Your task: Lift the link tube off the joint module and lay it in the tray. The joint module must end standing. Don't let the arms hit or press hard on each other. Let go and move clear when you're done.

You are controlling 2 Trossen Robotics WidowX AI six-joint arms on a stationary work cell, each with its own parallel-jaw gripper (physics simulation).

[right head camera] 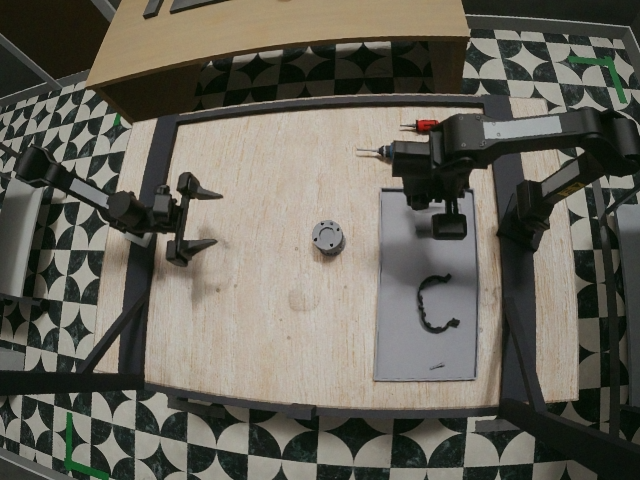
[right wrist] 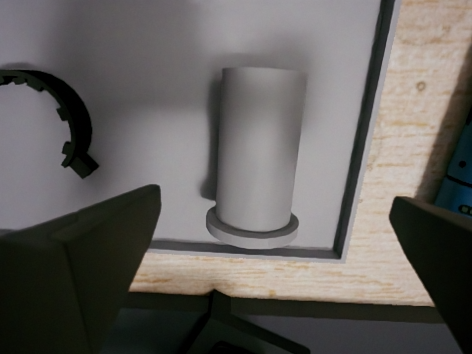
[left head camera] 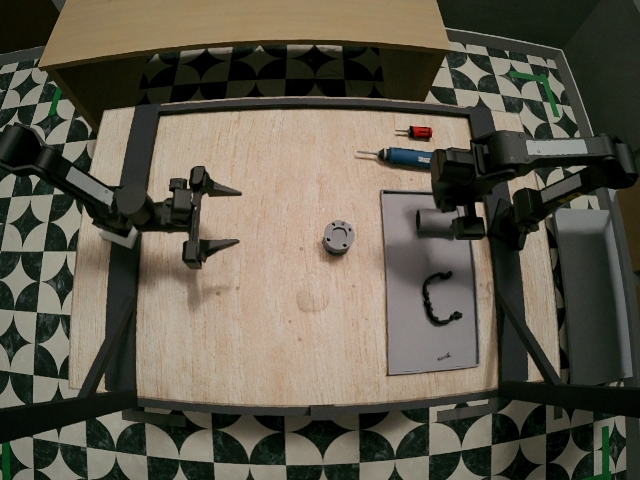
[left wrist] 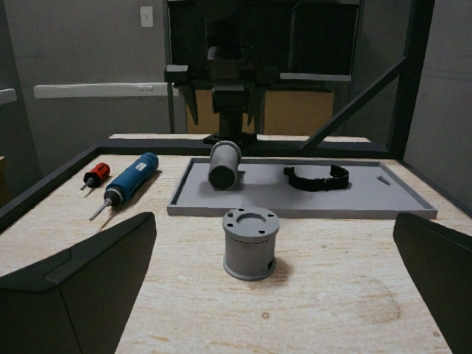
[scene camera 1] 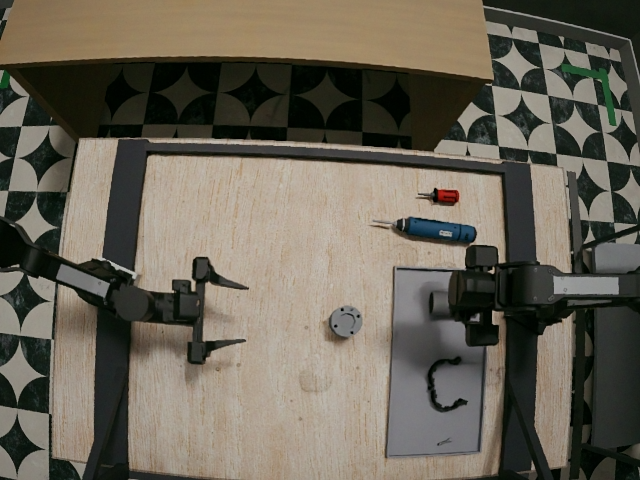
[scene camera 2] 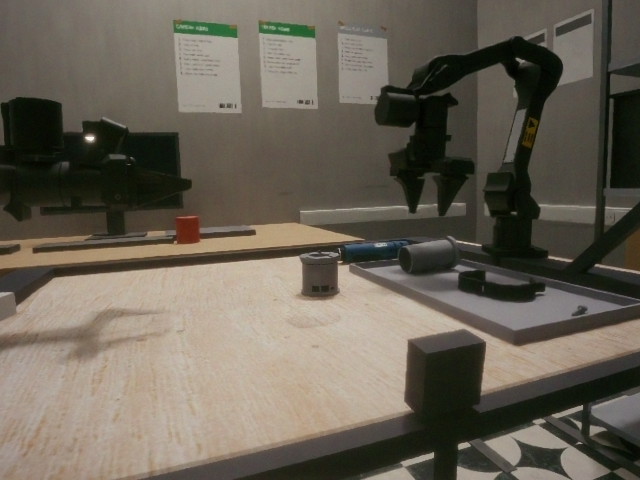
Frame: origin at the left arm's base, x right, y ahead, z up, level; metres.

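Seen in the pictures: left gripper, fingertip midpoint: (right head camera: 220, 218) (left head camera: 240, 217) (left wrist: 276, 224) (scene camera 1: 247, 314) (scene camera 2: 190, 185); right gripper, fingertip midpoint: (right head camera: 440, 204) (right wrist: 275, 201) (left wrist: 222, 125) (scene camera 2: 426, 214); right arm's base, link origin: (right head camera: 525, 221) (left head camera: 512, 223) (left wrist: 230, 136) (scene camera 2: 512, 247).
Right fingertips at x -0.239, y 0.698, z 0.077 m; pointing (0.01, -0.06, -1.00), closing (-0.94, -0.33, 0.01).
Note:
Offsets run from my right fingertips to a thing's top centre.
The grey link tube {dx +0.001, dy +0.004, dz -0.042 m} (right wrist: 260, 150) (scene camera 2: 426, 256) (left wrist: 224, 165) (left head camera: 433, 221) lies on its side in the grey tray {dx +0.132, dy +0.027, dz -0.094 m} (left head camera: 405, 356) (scene camera 2: 496, 322) (left wrist: 300, 210), flange toward the tray's far-right wall in scene camera 2. The grey joint module {dx +0.117, dy -0.204, dz -0.046 m} (left head camera: 339, 237) (right head camera: 328, 237) (scene camera 1: 345, 321) (scene camera 2: 320, 273) (left wrist: 250, 245) stands upright on the table, left of the tray. My right gripper (scene camera 2: 428, 212) (right wrist: 275, 201) is open and empty, well above the tube. My left gripper (left head camera: 240, 218) (right head camera: 219, 220) (scene camera 1: 247, 314) (left wrist: 276, 224) is open and empty, raised left of the module. The two arms are far apart.
A black C-shaped clamp {dx +0.170, dy +0.063, dz -0.084 m} (left head camera: 428, 299) (scene camera 2: 496, 286) and a small screw {dx +0.295, dy +0.105, dz -0.095 m} (left head camera: 444, 356) (scene camera 2: 579, 310) lie in the tray. A blue driver {dx -0.135, dy -0.107, dz -0.069 m} (scene camera 1: 436, 229) (left wrist: 131, 180) and a red screwdriver {dx -0.220, dy -0.102, dz -0.080 m} (scene camera 1: 445, 196) (left wrist: 97, 173) lie beyond the tray. Dark frame beams edge the table.

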